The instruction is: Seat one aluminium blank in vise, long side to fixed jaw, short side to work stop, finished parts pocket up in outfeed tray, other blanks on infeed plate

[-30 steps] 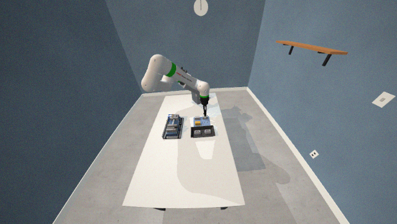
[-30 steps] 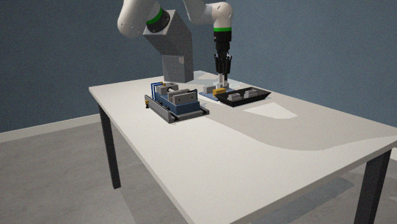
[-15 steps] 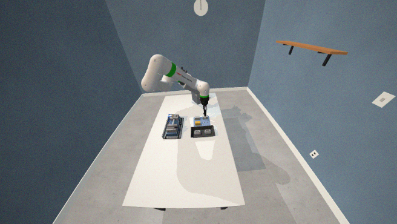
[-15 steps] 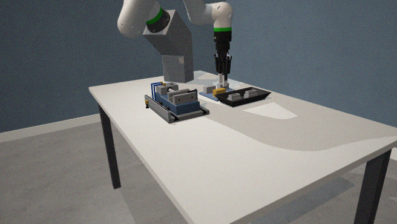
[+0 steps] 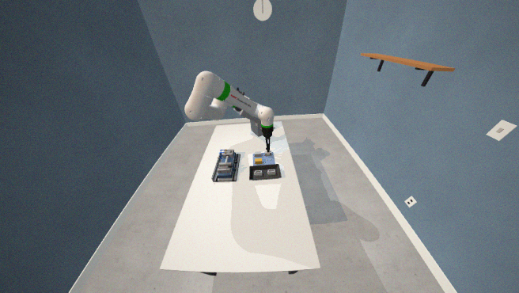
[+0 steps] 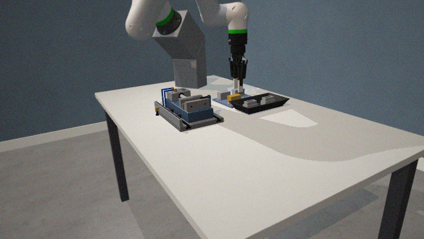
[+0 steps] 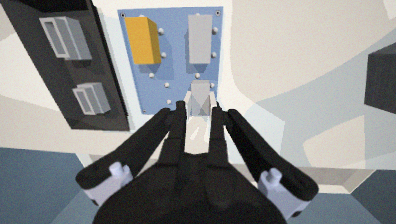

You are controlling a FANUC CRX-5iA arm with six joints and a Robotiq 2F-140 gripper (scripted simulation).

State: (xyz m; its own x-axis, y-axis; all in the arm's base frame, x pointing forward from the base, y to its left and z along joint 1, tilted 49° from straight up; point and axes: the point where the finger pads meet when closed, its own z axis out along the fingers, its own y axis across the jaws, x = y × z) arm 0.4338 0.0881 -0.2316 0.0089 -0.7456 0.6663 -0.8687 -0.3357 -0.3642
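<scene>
The aluminium blank is 90 mm to the right of my hand and 40 mm below it. Round my hand: brass blank (90 mm to the right, 90 mm ahead, 40 mm below).
</scene>
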